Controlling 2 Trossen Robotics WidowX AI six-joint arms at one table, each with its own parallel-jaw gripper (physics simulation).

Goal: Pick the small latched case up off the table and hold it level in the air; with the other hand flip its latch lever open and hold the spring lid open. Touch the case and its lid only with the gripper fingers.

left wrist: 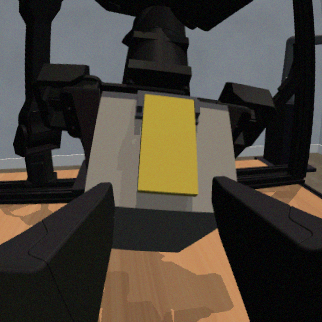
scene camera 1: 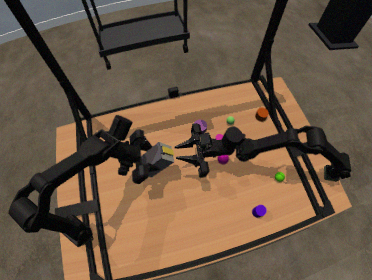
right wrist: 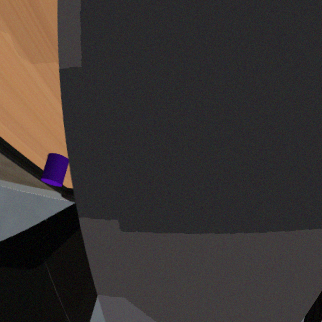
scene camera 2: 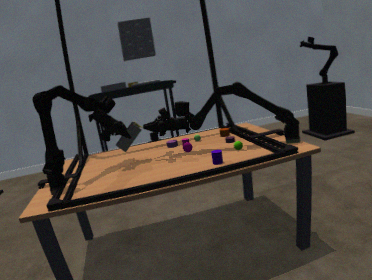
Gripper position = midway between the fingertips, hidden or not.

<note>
I see my left gripper [scene camera 1: 175,152], my right gripper [scene camera 1: 158,160] and a grey latched case [right wrist: 186,135].
The grey latched case is seen too in the left wrist view [left wrist: 142,221]. My left gripper shows as well in the left wrist view [left wrist: 162,191]. My right gripper shows as well in the right wrist view [right wrist: 208,198].
</note>
